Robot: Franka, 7 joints.
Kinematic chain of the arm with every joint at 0, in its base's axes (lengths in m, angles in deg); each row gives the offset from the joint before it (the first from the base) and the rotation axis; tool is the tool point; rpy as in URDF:
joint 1: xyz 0 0 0.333 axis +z
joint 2: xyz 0 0 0 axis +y
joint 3: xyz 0 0 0.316 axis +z
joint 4: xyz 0.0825 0 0 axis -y
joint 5: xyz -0.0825 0 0.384 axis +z
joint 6: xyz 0 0 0 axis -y
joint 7: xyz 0.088 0 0 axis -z
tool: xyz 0 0 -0.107 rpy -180 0 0
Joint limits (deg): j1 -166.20..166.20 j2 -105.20..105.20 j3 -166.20..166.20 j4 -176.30..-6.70 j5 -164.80..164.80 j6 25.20..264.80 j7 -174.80..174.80
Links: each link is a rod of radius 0.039 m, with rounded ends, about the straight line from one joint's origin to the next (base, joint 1, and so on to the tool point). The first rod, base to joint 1, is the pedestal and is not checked.
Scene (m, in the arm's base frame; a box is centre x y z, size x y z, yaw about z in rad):
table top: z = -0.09
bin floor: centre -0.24 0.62 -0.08 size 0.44 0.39 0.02 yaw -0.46
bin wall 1: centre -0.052 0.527 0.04 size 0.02 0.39 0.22 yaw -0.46
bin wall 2: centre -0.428 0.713 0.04 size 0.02 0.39 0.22 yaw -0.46
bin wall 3: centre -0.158 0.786 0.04 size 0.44 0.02 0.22 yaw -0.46
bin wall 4: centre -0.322 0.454 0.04 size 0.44 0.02 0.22 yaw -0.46
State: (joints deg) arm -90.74 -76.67 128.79 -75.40 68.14 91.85 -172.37
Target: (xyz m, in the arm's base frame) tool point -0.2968 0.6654 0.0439
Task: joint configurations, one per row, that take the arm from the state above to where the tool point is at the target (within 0.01 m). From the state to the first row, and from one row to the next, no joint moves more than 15 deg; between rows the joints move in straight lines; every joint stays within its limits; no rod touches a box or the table.
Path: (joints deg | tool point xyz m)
1: -91.20 -64.23 136.27 -61.66 70.61 91.82 -162.48 | 0.2742 0.6999 0.2145
2: -91.67 -51.78 143.75 -47.92 73.08 91.80 -152.60 | 0.1786 0.7603 0.4496
3: -92.13 -39.34 151.24 -34.18 75.55 91.77 -142.71 | 0.0836 0.7099 0.7070
4: -92.60 -26.89 158.72 -20.44 78.02 91.75 -132.82 | -0.0008 0.5466 0.9335
5: -93.06 -14.45 166.20 -6.70 80.49 91.72 -122.94 | -0.0668 0.2950 1.0795
6: -85.47 -27.08 163.10 -16.44 79.28 92.57 -132.82 | -0.0921 0.5141 0.9558
7: -77.87 -39.70 160.00 -26.18 78.07 93.42 -142.71 | -0.1570 0.6738 0.7625
8: -70.28 -52.33 156.90 -35.91 76.86 94.27 -152.60 | -0.2332 0.7515 0.5250
9: -62.68 -64.95 153.80 -45.65 75.65 95.12 -162.48 | -0.2888 0.7435 0.2748
10: -55.09 -77.58 150.70 -55.39 74.45 95.96 -172.37 | -0.2968 0.6654 0.0438

